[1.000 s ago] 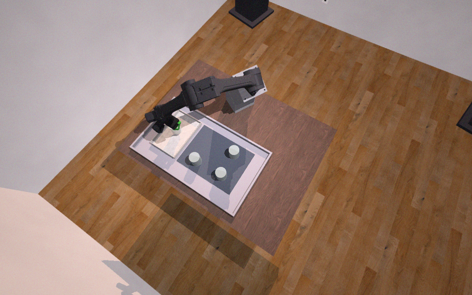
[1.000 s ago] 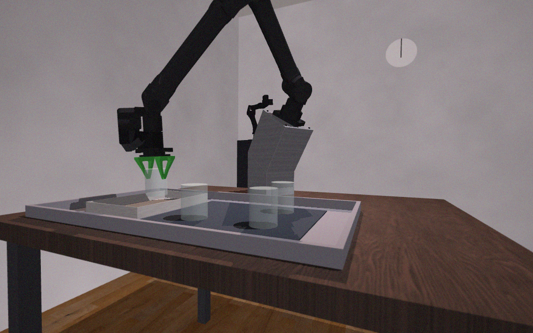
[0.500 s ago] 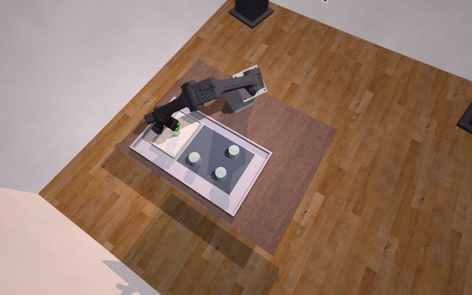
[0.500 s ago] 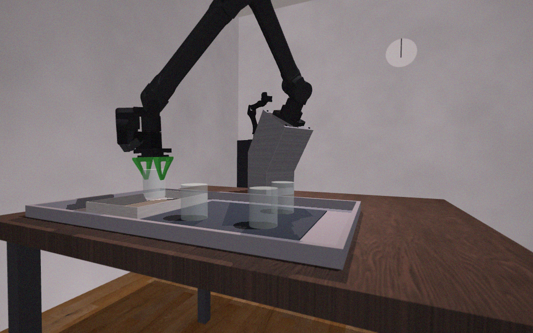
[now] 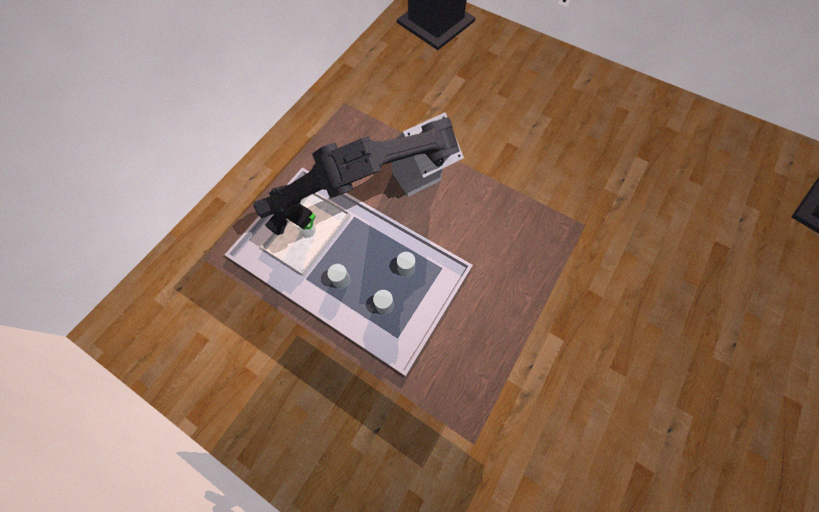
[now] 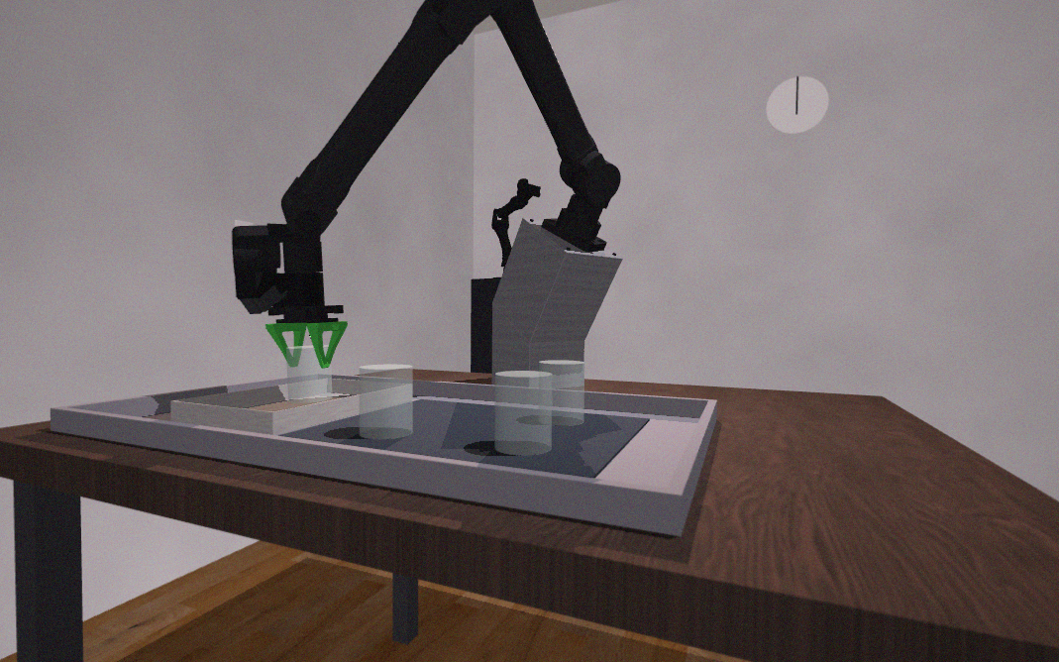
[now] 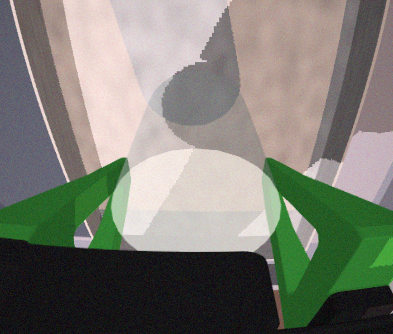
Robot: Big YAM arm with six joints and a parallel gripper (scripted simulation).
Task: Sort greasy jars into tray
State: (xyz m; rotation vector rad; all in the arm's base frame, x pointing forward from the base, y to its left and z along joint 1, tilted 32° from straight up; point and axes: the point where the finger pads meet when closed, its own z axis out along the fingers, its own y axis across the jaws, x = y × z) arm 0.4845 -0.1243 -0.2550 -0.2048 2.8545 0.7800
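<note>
Right now my hand is 7 cm above the cream tray and 1 cm short of it. From my hand the other things lie so: rimmed steel top (21 cm to the left, 8 cm below, 2 cm behind); then dark drying mat (31 cm to the left, 8 cm below, 6 cm behind).
</note>
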